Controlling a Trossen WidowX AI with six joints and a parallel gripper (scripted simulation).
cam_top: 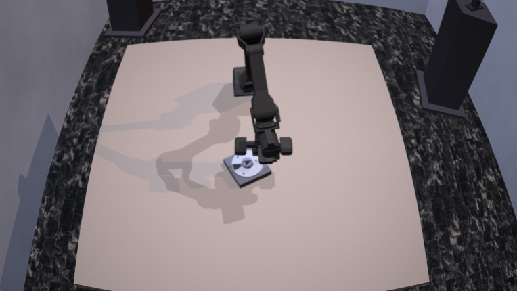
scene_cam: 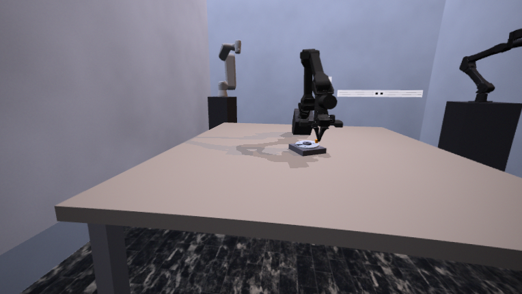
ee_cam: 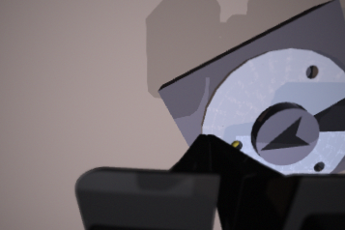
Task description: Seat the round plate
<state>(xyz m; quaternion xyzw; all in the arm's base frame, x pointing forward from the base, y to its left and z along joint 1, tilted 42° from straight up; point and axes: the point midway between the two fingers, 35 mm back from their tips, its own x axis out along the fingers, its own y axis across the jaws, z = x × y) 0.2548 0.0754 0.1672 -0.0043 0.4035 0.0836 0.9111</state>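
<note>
Now: the dark grey square base 10 mm ahead of my hand, 50 mm to the right of it and 70 mm below it.
</note>
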